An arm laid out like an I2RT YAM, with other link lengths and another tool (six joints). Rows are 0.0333 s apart.
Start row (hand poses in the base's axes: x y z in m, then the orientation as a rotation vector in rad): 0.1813 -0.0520 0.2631 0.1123 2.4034 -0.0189
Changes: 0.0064 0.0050 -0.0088 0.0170 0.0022 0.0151; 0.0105 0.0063 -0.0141 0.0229 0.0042 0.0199; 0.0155 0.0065 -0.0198 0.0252 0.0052 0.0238; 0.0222 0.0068 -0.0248 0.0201 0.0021 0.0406; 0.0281 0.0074 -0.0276 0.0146 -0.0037 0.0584; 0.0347 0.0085 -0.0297 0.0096 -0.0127 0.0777; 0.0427 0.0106 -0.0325 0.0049 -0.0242 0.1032; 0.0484 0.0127 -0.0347 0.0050 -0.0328 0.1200; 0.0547 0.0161 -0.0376 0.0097 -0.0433 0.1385; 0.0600 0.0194 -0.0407 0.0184 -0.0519 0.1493; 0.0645 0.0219 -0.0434 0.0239 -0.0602 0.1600; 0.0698 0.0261 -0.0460 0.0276 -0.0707 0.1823; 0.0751 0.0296 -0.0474 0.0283 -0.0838 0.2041; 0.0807 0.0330 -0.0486 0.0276 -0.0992 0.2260; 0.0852 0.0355 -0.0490 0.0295 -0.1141 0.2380
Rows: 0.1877 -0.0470 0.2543 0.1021 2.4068 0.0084; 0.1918 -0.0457 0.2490 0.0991 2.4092 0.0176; 0.1968 -0.0455 0.2433 0.0954 2.4104 0.0222; 0.2035 -0.0452 0.2383 0.0728 2.4078 0.0240; 0.2094 -0.0446 0.2355 0.0488 2.4023 0.0259; 0.2160 -0.0435 0.2334 0.0234 2.3935 0.0293; 0.2240 -0.0414 0.2306 -0.0093 2.3821 0.0360; 0.2297 -0.0393 0.2284 -0.0292 2.3734 0.0443; 0.2360 -0.0359 0.2255 -0.0489 2.3629 0.0588; 0.2413 -0.0326 0.2224 -0.0576 2.3543 0.0745; 0.2458 -0.0301 0.2197 -0.0677 2.3459 0.0862; 0.2511 -0.0259 0.2171 -0.0922 2.3347 0.1011; 0.2564 -0.0224 0.2157 -0.1172 2.3207 0.1123; 0.2620 -0.0190 0.2145 -0.1428 2.3042 0.1218; 0.2665 -0.0165 0.2141 -0.1554 2.2886 0.1299
